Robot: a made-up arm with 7 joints. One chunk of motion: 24 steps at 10 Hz.
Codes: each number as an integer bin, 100 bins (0 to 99) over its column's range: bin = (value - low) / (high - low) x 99, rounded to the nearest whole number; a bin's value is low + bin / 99 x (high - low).
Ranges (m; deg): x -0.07..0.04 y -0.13..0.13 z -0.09..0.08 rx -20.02..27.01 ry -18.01..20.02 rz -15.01..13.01
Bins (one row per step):
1: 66 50 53 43 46 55
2: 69 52 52 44 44 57
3: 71 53 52 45 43 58
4: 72 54 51 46 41 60
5: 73 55 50 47 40 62
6: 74 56 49 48 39 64
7: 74 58 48 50 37 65
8: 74 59 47 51 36 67
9: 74 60 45 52 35 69
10: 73 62 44 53 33 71
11: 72 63 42 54 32 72
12: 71 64 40 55 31 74
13: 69 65 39 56 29 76
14: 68 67 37 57 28 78
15: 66 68 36 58 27 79
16: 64 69 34 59 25 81
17: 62 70 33 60 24 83
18: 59 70 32 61 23 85
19: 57 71 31 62 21 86
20: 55 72 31 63 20 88
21: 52 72 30 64 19 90
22: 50 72 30 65 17 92
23: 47 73 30 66 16 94
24: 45 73 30 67 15 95
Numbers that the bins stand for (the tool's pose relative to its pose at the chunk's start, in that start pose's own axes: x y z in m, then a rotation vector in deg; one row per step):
1: 0.0033 0.0013 0.0010 0.41 -0.34 0.56
2: 0.0067 0.0066 -0.0007 0.88 -1.11 1.12
3: 0.0089 0.0092 -0.0007 1.36 -1.49 1.41
4: 0.0100 0.0118 -0.0024 1.83 -2.26 1.97
5: 0.0111 0.0144 -0.0041 2.31 -2.64 2.54
6: 0.0122 0.0171 -0.0059 2.78 -3.03 3.10
7: 0.0122 0.0223 -0.0076 3.73 -3.80 3.39
8: 0.0122 0.0249 -0.0093 4.21 -4.18 3.95
9: 0.0122 0.0276 -0.0127 4.68 -4.57 4.52
10: 0.0111 0.0328 -0.0144 5.16 -5.33 5.09
11: 0.0100 0.0355 -0.0179 5.63 -5.72 5.37
12: 0.0089 0.0381 -0.0213 6.11 -6.10 5.93
13: 0.0067 0.0407 -0.0230 6.58 -6.87 6.50
14: 0.0056 0.0460 -0.0265 7.06 -7.25 7.07
15: 0.0033 0.0486 -0.0282 7.53 -7.64 7.35
16: 0.0011 0.0512 -0.0316 8.01 -8.41 7.92
17: -0.0011 0.0538 -0.0333 8.48 -8.79 8.48
18: -0.0044 0.0538 -0.0351 8.96 -9.17 9.05
19: -0.0067 0.0565 -0.0368 9.43 -9.94 9.33
20: -0.0089 0.0591 -0.0368 9.91 -10.33 9.90
21: -0.0122 0.0591 -0.0385 10.38 -10.71 10.46
22: -0.0144 0.0591 -0.0385 10.86 -11.48 11.03
23: -0.0178 0.0617 -0.0385 11.33 -11.86 11.59
24: -0.0200 0.0617 -0.0385 11.81 -12.25 11.88

